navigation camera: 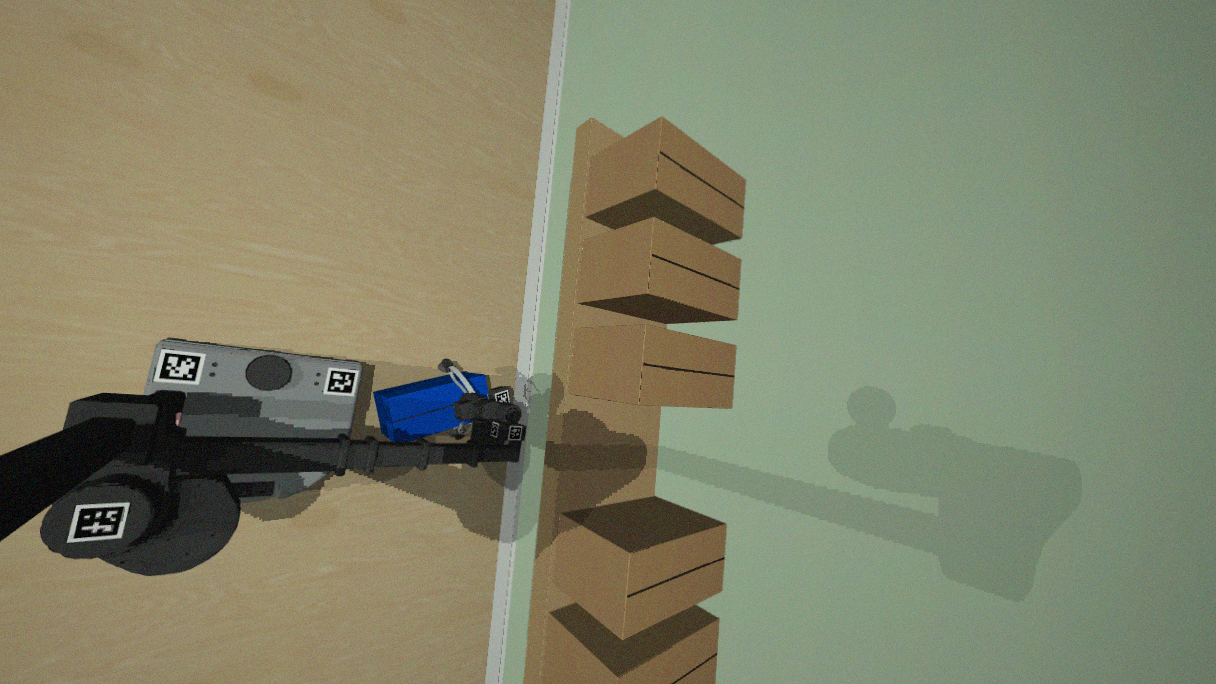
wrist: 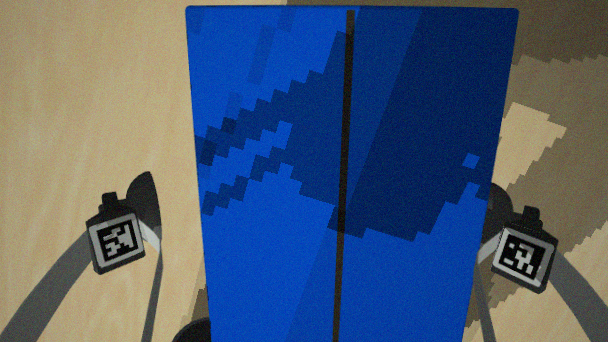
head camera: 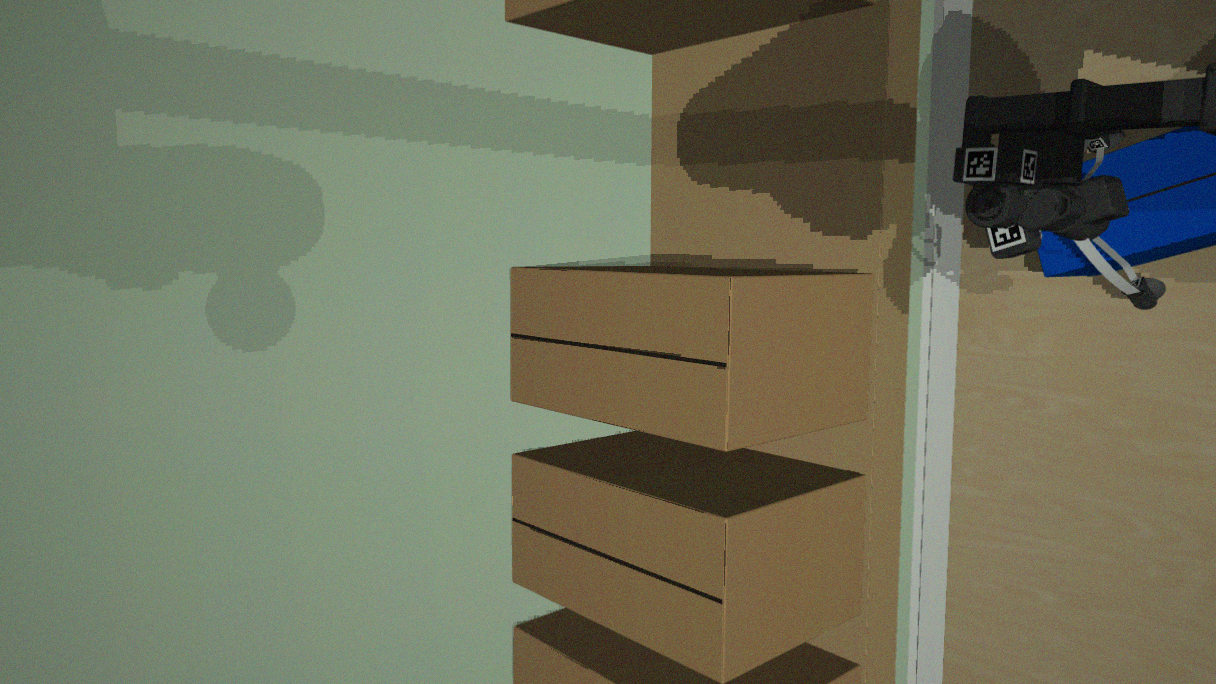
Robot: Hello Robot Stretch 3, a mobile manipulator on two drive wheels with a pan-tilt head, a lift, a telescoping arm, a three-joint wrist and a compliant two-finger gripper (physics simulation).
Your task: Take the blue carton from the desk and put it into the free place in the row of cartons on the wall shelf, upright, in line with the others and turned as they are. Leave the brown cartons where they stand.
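Frame: origin at the robot's base, x right, y ahead, z up, level; centimetres.
Seen in the pictures: gripper, fingertip midpoint: [navigation camera: 449,398] [head camera: 1130,215]; robot's base, link origin: [navigation camera: 269,370].
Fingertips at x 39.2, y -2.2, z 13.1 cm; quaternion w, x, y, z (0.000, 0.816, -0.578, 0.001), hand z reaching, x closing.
Pixels of each thing's top centre, then the offset from my fingertips to it. "spot": a spot on its surface instead.
- blue carton, top centre: [head camera: 1144,195] [navigation camera: 444,407] dx -2.7, dy -2.1, dz +5.0 cm
- pale strip, surface spot: [head camera: 931,476] spot: dx +24.4, dy +39.4, dz -6.6 cm
The blue carton [head camera: 1177,222] [navigation camera: 416,406] [wrist: 270,260] rests on the wood-coloured surface, its black-lined face toward the wrist camera, turned at an angle to the shelf. My gripper [head camera: 1124,216] [navigation camera: 453,398] [wrist: 315,202] is open over it, near its wall-side end. In the wrist view the left finger stands clear of the carton, with a gap; the right fingertip is partly hidden by the carton's edge, so contact there cannot be told. The brown cartons [head camera: 620,314] [navigation camera: 693,365] stand in a row on the wall shelf [head camera: 892,357] [navigation camera: 608,459], with a wide gap between two of them.
The telescoping arm [navigation camera: 399,453] runs toward the shelf beside the blue carton. The grey robot base [navigation camera: 267,408] is close to the carton's other end. A pale strip [head camera: 931,476] [navigation camera: 531,280] runs along the wood-coloured surface on the shelf side. Shadows fall across the shelf gap.
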